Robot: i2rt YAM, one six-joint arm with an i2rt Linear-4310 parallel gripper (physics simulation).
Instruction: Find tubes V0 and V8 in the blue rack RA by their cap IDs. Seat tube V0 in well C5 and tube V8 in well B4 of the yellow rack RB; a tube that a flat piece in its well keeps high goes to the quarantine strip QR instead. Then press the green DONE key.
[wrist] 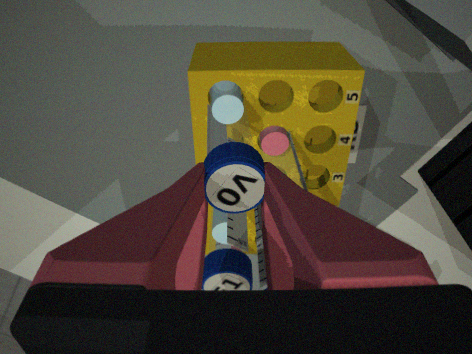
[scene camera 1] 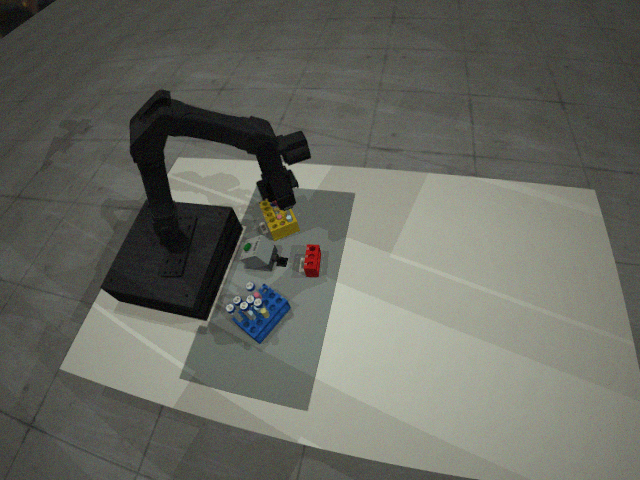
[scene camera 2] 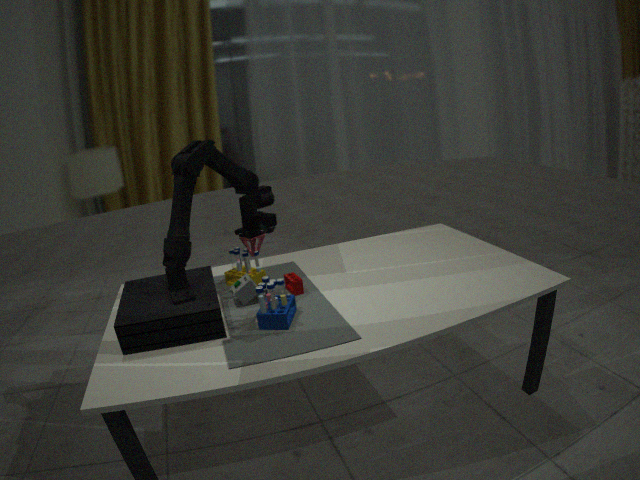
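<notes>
My gripper is shut on tube V0, just below its blue-rimmed cap, which reads V0. V0 is upright above the yellow rack RB. Its lower end with pale blue liquid is at the corner well C5; how deep it sits cannot be told. A tube with pink liquid stands in well B4, its cap hidden behind the gripper, so its ID is unreadable. The blue rack RA holds several capped tubes. The green DONE key is on a grey box.
The red quarantine strip QR stands on the grey mat. The grey key box is between the two racks. Another capped tube stands close to V0 in the wrist view, partly hidden by the gripper body.
</notes>
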